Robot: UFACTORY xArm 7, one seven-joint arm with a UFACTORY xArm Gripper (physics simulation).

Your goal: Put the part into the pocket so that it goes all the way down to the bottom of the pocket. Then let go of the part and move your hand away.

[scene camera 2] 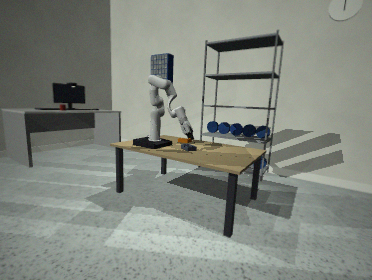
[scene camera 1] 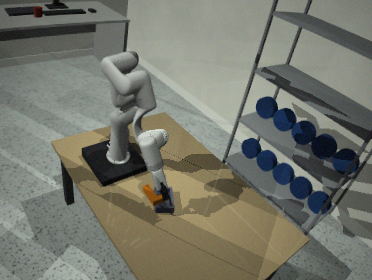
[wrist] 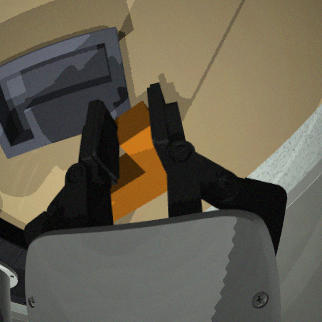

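Note:
The orange L-shaped part is between the two black fingers of my gripper, which is shut on it. The fingers hide some of the part. The grey-blue block stands on the table, with an L-shaped pocket open at its top. In the wrist view the pocket shows empty at the upper left, and the part is outside it, at the block's lower right. The part appears raised above the table; its exact height is unclear.
The wooden table carries the arm's black base plate. A shelf rack with blue balls stands beyond the table. A desk with a monitor stands farther off.

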